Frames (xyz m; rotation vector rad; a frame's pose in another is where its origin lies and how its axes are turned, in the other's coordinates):
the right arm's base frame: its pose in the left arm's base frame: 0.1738 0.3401 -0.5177 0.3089 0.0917 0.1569
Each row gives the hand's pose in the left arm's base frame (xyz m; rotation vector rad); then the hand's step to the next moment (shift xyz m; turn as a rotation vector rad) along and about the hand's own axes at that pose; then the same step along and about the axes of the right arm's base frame.
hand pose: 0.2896 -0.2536 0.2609 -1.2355 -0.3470 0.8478
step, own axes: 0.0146 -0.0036 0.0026 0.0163 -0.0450 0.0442
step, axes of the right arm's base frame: 0.0110 0.0104 -0.0014 0.0017 0.0525 0.0385
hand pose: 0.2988 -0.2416 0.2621 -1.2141 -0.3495 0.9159
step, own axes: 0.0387 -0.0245 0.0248 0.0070 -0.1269 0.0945
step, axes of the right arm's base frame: 0.0226 0.0459 0.0099 -0.0067 0.1018 0.1211
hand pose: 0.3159 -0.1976 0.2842 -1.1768 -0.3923 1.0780
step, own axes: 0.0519 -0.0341 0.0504 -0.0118 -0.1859 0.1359
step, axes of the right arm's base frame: 0.0130 0.0778 0.0134 -0.0219 0.1332 0.1869
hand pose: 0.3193 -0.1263 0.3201 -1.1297 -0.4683 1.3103
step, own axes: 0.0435 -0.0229 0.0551 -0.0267 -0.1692 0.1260
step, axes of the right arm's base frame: -0.0127 0.0724 0.0070 -0.0287 0.1111 0.1791
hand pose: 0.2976 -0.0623 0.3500 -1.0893 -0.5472 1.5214
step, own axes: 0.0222 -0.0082 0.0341 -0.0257 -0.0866 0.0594
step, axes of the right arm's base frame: -0.0193 0.0367 0.0026 -0.0132 0.0452 0.0973
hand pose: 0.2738 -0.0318 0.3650 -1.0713 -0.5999 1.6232
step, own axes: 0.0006 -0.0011 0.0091 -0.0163 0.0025 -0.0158
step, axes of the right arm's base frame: -0.0073 0.0046 0.0033 0.0103 -0.0201 0.0032
